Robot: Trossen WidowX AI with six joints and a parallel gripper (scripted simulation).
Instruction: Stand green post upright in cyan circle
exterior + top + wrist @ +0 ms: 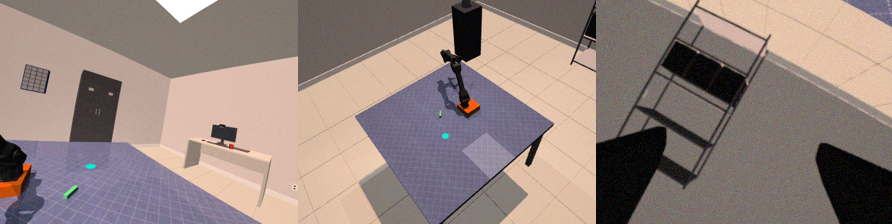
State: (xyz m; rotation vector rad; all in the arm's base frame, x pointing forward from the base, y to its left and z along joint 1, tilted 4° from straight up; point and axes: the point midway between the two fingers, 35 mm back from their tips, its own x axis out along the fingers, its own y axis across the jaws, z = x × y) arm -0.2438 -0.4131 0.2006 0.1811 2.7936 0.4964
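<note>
Right now my gripper tip is 51 cm short of the green post, 34 cm to the right of it and 20 cm above it. The rest, counted from my gripper tip: cyan circle: 61 cm ahead, 57 cm to the left, 20 cm below.
</note>
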